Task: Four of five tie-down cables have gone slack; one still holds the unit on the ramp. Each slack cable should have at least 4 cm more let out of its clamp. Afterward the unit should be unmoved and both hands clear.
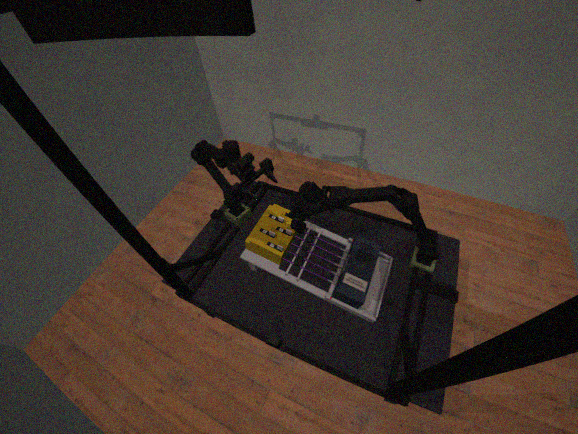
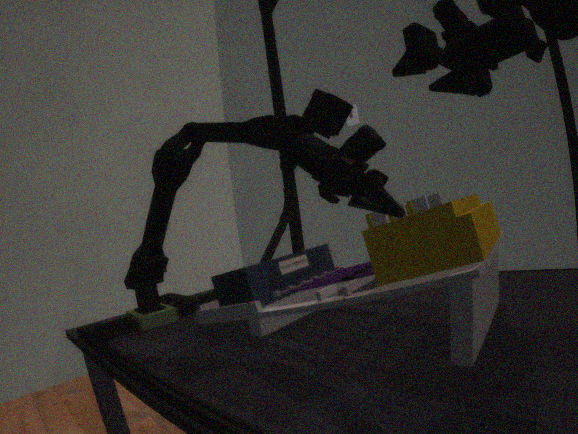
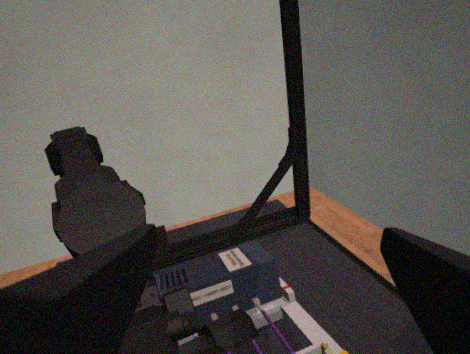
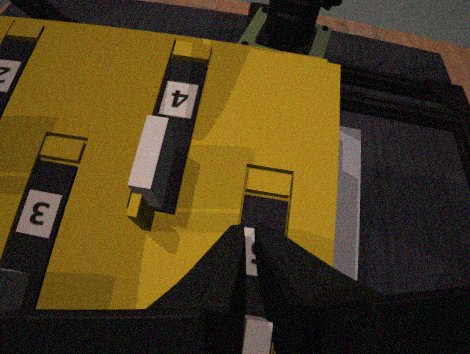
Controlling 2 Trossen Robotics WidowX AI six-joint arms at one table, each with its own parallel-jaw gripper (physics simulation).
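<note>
A yellow clamp block (image 1: 266,234) (image 2: 429,241) (image 4: 276,116) sits at the high end of the white ramp (image 1: 382,280) (image 2: 416,280). Purple cables (image 1: 319,256) (image 2: 339,273) (image 3: 276,330) run from it down to the dark blue unit (image 1: 358,269) (image 2: 287,271) (image 3: 223,274) at the low end. My right gripper (image 1: 297,221) (image 2: 401,212) (image 4: 248,236) is shut, its tips pressed together just over clamp 5's slot (image 4: 265,211) with nothing between them. Clamp 4's white lever (image 4: 147,154) stands beside it. My left gripper (image 1: 270,168) (image 2: 414,82) is open and empty, raised high behind the block.
The ramp rests on a dark mat (image 1: 313,340) (image 2: 287,379) on a wooden table (image 1: 158,379). Black frame posts (image 1: 119,224) (image 2: 279,86) (image 3: 297,123) rise at the mat's corners. The arm bases (image 1: 422,260) (image 1: 236,213) stand at the mat's sides.
</note>
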